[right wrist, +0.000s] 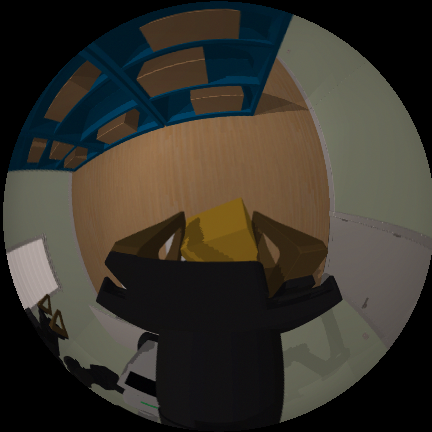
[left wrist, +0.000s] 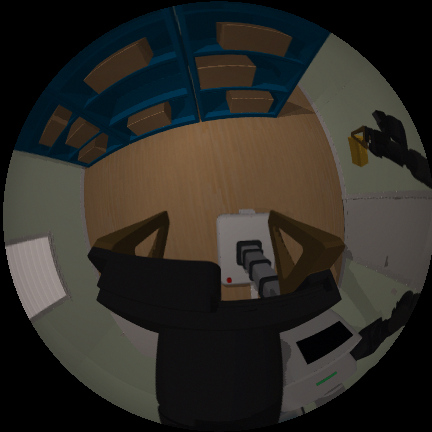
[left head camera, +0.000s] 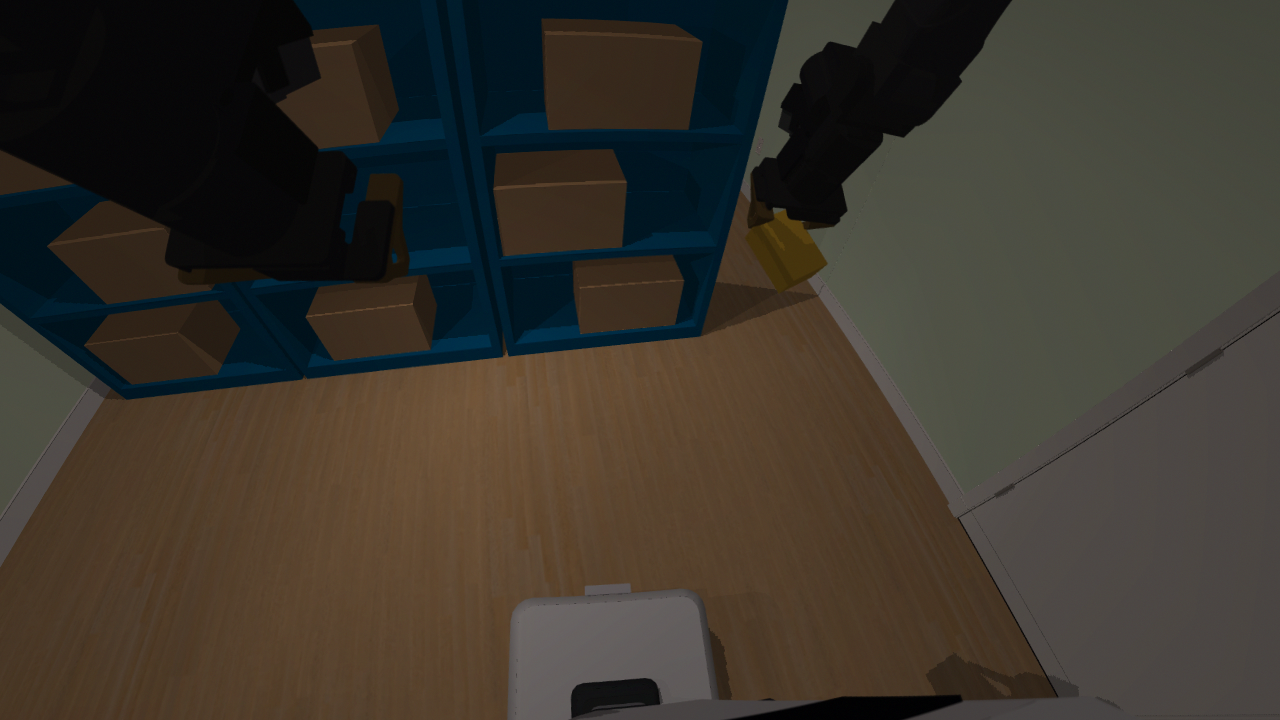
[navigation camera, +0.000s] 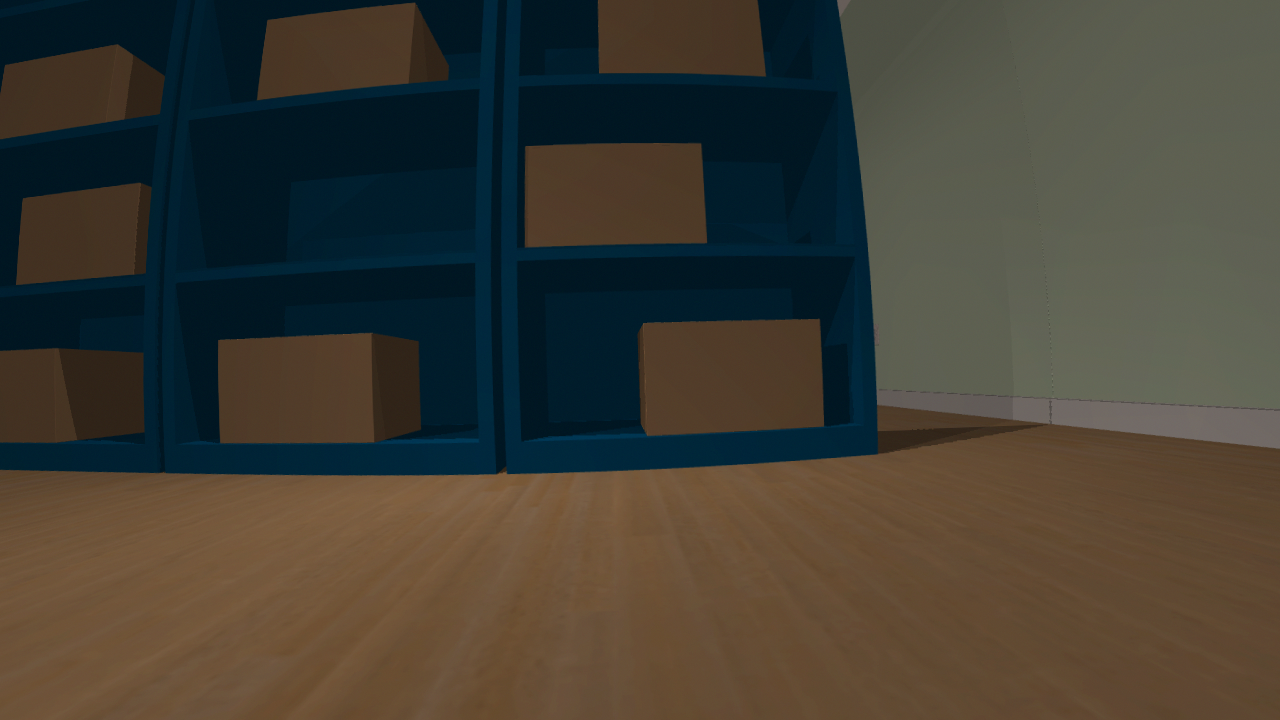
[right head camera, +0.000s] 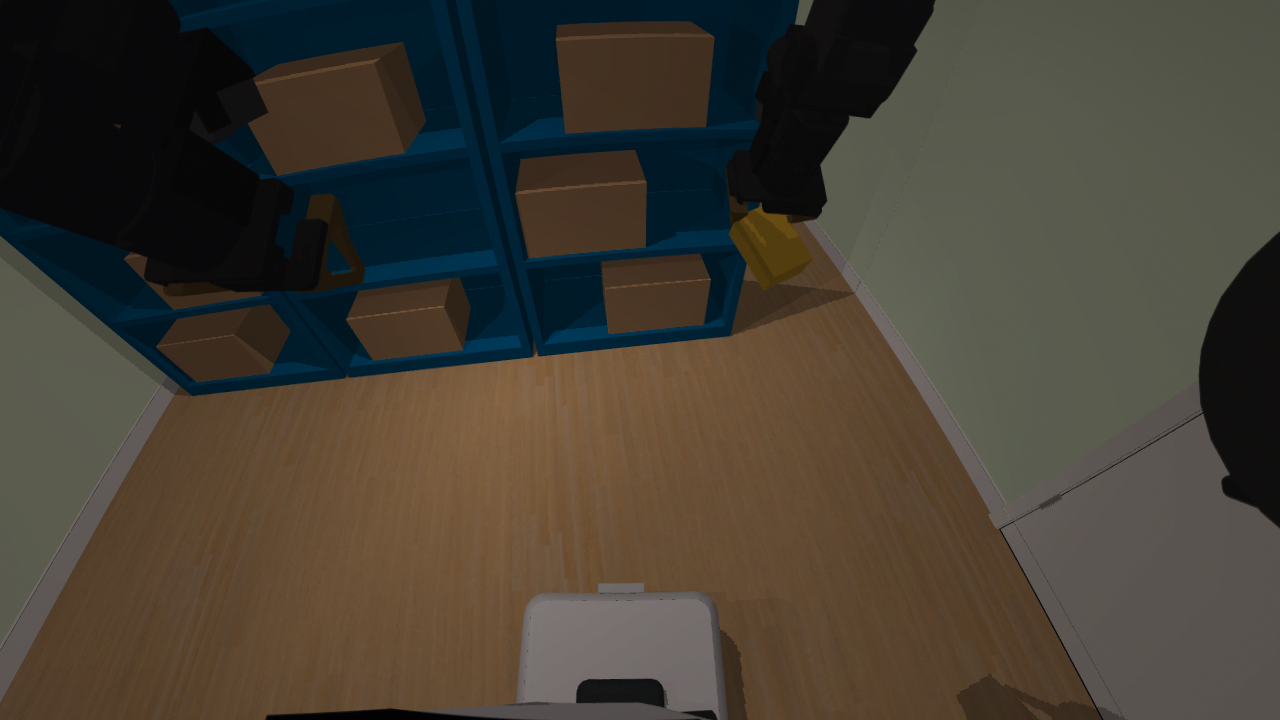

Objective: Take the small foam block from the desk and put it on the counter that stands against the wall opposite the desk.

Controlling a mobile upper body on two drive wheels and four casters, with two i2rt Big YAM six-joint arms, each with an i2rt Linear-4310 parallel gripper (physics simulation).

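Frame: origin at the left arm's base, x ahead, y left, z up, level; metres.
Where they show: left gripper, between the fingertips: (left wrist: 218, 215) (left head camera: 346, 267) (right head camera: 314, 276); right gripper, between the fingertips: (right wrist: 218, 216) (left wrist: 355, 136) (left head camera: 770, 225) (right head camera: 754, 221).
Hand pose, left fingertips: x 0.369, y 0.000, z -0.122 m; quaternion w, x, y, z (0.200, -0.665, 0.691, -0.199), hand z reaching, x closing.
Note:
Each offset is from my left fingertips to the centre of the thing. "*": to the spot under its first point.
The small yellow foam block @[dz -0.111, dx +0.185, dy -0.444 m] (left head camera: 787, 257) (right head camera: 771, 250) (left wrist: 358, 151) (right wrist: 222, 235) is held tilted in the air between the fingers of my right gripper (left head camera: 787, 222) (right head camera: 768, 213) (right wrist: 218, 216), which is shut on it. Part of the block is hidden by the gripper body in the right wrist view. My left gripper (left head camera: 299, 268) (left wrist: 218, 215) is open, its fingers wide apart with no object between them, above the floor in front of my base. The desk and the counter do not show in these views.
Blue shelves @[* dz -1.250, dx +1.069, dy -0.286 m] (left head camera: 608, 340) (navigation camera: 689, 453) with several brown boxes stand across the front. A green wall (left head camera: 1029, 223) runs at the right, with a pale door (left head camera: 1163, 537) (left wrist: 395, 225) nearer. My white base (left head camera: 608, 635) is at the bottom. A blind-covered window (left wrist: 35, 275) is at the left.

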